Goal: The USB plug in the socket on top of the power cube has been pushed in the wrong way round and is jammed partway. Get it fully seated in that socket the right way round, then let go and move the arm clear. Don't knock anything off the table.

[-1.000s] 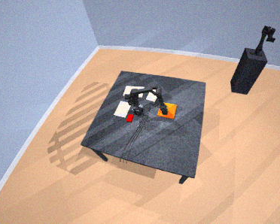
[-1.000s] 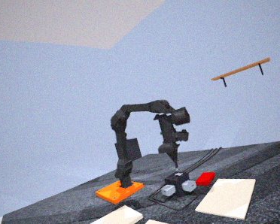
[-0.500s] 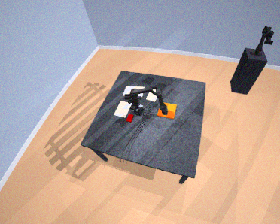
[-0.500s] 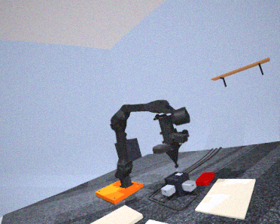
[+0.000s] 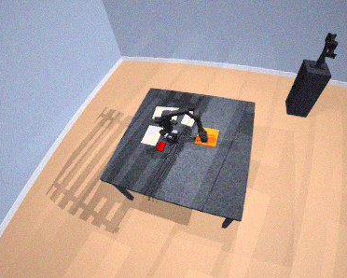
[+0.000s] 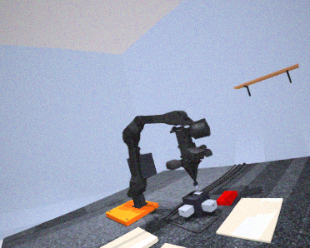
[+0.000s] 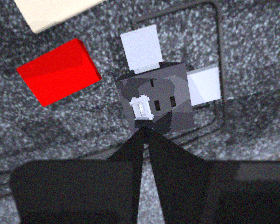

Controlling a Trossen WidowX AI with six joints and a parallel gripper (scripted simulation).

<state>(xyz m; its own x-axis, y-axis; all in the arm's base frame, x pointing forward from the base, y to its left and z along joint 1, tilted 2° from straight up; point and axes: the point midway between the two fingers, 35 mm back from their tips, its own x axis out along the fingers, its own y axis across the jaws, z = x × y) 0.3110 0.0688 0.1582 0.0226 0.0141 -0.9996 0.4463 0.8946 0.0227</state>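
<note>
The USB plug lies 2 cm below my gripper tip. The rest, counted from my gripper tip: red block 13 cm below, 9 cm to the left, 8 cm ahead; then sheet 21 cm ahead, 13 cm below, 2 cm to the right; then USB socket 7 cm below.
</note>
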